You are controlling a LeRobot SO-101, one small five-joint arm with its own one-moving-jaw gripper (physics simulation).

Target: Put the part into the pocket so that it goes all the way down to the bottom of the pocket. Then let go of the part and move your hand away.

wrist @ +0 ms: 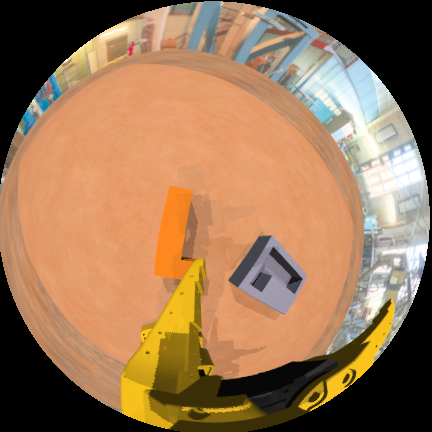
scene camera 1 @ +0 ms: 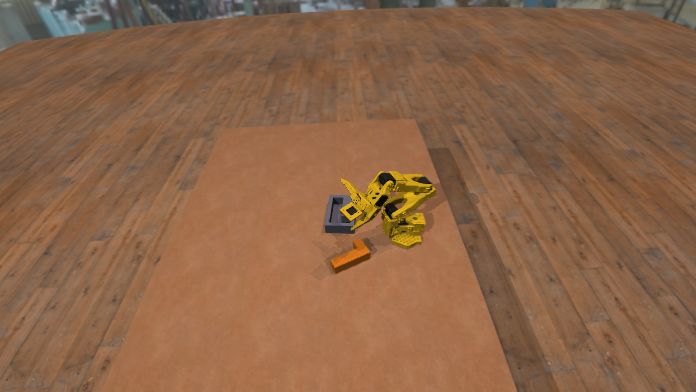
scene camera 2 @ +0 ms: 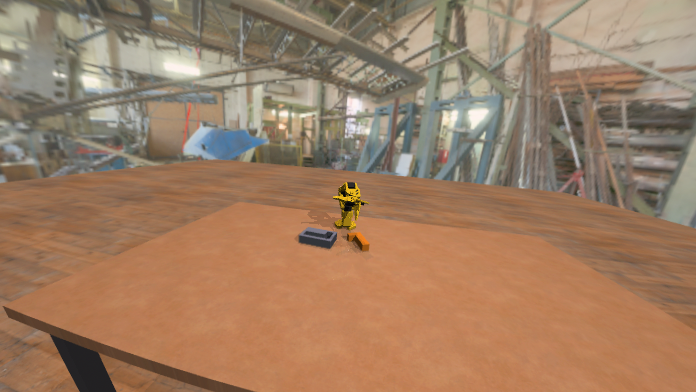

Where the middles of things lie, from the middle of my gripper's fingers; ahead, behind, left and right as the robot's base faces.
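Counted from my hand: orange L-shaped block [wrist: 168, 262], 20 mm ahead, 70 mm to the left, 170 mm below; grey block with L-shaped pocket [scene camera 1: 335, 222], 40 mm ahead, 90 mm to the right, 160 mm below.
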